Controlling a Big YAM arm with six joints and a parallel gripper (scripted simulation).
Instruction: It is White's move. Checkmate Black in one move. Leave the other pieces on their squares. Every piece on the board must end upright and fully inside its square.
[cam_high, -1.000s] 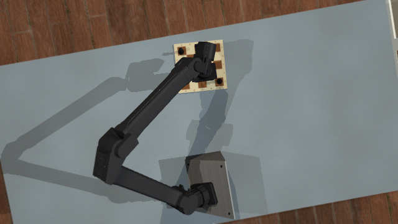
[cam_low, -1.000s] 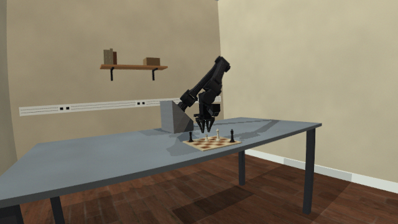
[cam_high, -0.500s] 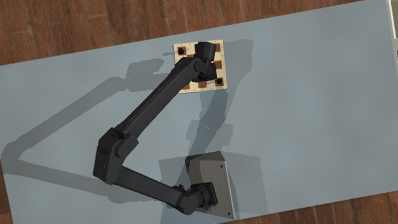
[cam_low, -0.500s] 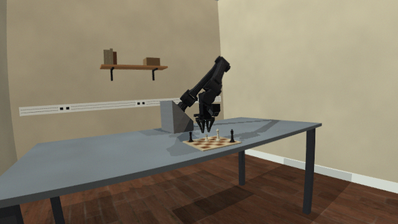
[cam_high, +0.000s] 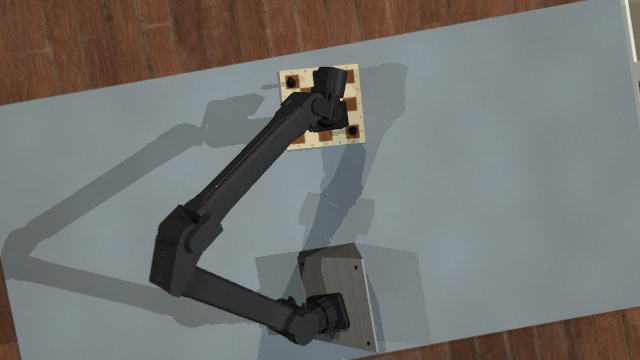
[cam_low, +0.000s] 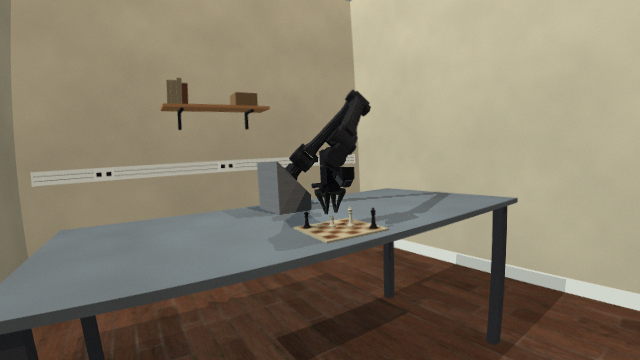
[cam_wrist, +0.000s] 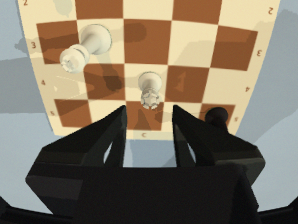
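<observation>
Right now the short white piece is 3 cm below my hand. Round my hand: black chess piece (13 cm ahead, 6 cm to the left, 2 cm below); then small chessboard (4 cm ahead, 5 cm below); then tall white piece (5 cm ahead, 4 cm to the left, 2 cm below).
</observation>
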